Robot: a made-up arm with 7 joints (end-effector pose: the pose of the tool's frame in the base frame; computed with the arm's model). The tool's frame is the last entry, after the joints. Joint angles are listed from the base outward.
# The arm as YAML. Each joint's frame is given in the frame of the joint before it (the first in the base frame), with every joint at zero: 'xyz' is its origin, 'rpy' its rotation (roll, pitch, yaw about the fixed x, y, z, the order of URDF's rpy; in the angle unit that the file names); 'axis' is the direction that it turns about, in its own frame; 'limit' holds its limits. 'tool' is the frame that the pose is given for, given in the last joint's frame.
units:
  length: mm
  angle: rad
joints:
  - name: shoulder
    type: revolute
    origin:
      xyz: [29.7, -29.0, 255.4]
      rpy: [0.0, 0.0, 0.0]
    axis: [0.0, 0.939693, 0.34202]
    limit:
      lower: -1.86
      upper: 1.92
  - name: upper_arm
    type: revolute
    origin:
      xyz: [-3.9, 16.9, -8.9]
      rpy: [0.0, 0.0, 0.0]
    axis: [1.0, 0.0, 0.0]
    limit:
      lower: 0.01
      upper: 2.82
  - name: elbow
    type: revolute
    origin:
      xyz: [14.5, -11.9, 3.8]
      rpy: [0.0, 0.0, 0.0]
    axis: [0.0, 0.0, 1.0]
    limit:
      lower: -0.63
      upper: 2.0
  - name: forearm
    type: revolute
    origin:
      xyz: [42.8, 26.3, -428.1]
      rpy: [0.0, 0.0, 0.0]
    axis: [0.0, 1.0, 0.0]
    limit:
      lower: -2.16
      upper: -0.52
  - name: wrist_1
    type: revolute
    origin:
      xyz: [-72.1, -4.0, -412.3]
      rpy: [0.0, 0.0, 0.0]
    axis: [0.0, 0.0, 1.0]
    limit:
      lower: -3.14
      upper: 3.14
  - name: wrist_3
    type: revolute
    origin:
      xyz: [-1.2, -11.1, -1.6]
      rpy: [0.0, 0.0, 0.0]
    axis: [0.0, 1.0, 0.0]
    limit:
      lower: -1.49
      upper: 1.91
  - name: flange
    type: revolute
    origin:
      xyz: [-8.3, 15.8, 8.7]
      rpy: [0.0, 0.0, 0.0]
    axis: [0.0, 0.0, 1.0]
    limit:
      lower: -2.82
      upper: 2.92
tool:
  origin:
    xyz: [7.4, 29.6, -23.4]
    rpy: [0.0, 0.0, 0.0]
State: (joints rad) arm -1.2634 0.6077 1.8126 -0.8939 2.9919 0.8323 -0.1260
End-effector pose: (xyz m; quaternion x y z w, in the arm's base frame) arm 0.6340 0.5333 0.1917 0.7376 0.3320 0.0164 0.5878
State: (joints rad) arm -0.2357 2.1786 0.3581 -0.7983 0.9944 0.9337 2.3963
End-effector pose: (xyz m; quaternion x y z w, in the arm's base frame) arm 0.2320 0.5500 0.7902 -0.2896 -0.6525 0.7001 0.0178
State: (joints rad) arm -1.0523 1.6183 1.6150 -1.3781 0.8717 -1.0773 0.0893
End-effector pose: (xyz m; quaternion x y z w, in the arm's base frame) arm -0.1884 0.6186 0.5485 -0.1742 0.5376 -0.1070 0.8180
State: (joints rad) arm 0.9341 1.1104 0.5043 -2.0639 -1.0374 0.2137 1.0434
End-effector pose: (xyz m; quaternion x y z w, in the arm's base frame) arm 0.2176 0.4537 0.0893 0.4562 -0.4946 -0.3643 0.6439
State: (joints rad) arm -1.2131 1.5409 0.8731 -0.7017 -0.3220 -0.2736 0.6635
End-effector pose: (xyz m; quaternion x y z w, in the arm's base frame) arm 0.1715 0.7346 0.6300 0.3194 -0.9150 0.2441 0.0344
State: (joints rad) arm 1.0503 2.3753 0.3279 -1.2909 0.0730 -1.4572 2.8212
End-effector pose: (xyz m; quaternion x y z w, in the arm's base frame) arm 0.5691 0.5025 0.2441 -0.3820 0.0750 0.1352 0.9111
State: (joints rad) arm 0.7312 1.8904 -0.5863 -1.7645 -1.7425 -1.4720 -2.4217
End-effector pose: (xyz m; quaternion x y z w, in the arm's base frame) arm 0.1397 0.5541 -0.0449 0.3235 0.4903 0.2589 0.7667
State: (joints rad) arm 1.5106 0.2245 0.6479 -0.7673 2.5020 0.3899 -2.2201
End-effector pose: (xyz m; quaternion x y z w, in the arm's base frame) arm -0.7671 0.1705 0.0387 0.3673 0.1123 0.3394 0.8586
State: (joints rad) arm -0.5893 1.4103 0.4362 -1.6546 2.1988 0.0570 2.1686
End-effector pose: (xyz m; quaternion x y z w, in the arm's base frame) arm 0.4327 0.3569 0.5976 -0.9512 -0.0044 0.2880 0.1104
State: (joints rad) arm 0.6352 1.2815 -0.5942 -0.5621 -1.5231 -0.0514 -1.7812
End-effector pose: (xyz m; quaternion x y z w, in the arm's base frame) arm -0.1848 0.7433 -0.0972 0.2757 -0.3094 0.7723 0.4815
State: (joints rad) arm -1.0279 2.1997 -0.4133 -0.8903 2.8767 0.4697 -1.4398
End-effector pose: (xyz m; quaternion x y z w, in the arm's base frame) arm 0.1281 0.5967 0.8205 0.3107 -0.8365 -0.0716 0.4457
